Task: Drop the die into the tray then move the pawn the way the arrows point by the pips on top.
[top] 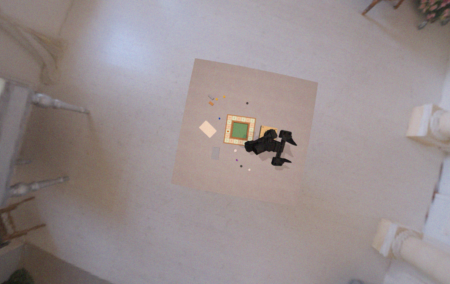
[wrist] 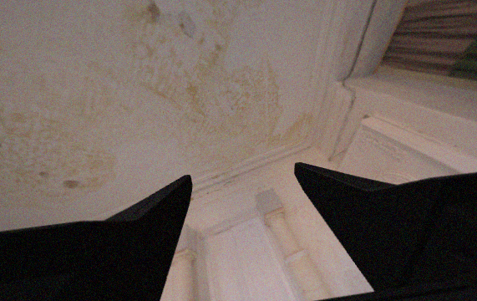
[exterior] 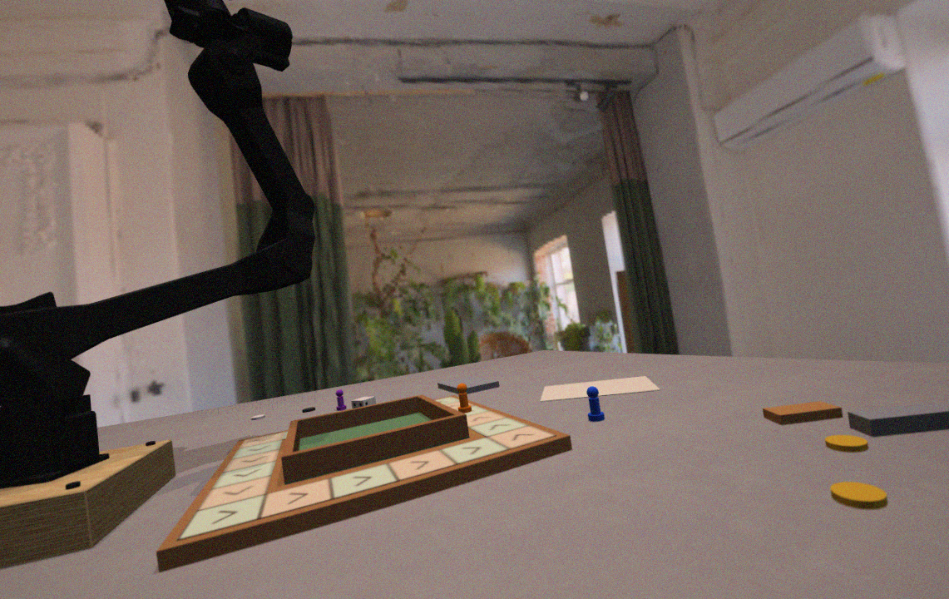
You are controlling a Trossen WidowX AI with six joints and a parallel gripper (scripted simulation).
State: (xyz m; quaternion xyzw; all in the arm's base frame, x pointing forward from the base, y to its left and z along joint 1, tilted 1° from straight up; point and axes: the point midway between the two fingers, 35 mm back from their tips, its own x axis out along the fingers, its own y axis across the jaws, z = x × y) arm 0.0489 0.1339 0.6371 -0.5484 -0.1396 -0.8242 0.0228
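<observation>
The white die is 190 mm ahead of my gripper tip, 110 mm to the left of it and 690 mm below it. From my gripper tip the other things lie so: grey slab (360 mm ahead, 210 mm to the left, 700 mm below); orange pawn (330 mm ahead, 40 mm to the right, 680 mm below); purple pawn (140 mm ahead, 190 mm to the left, 690 mm below).
</observation>
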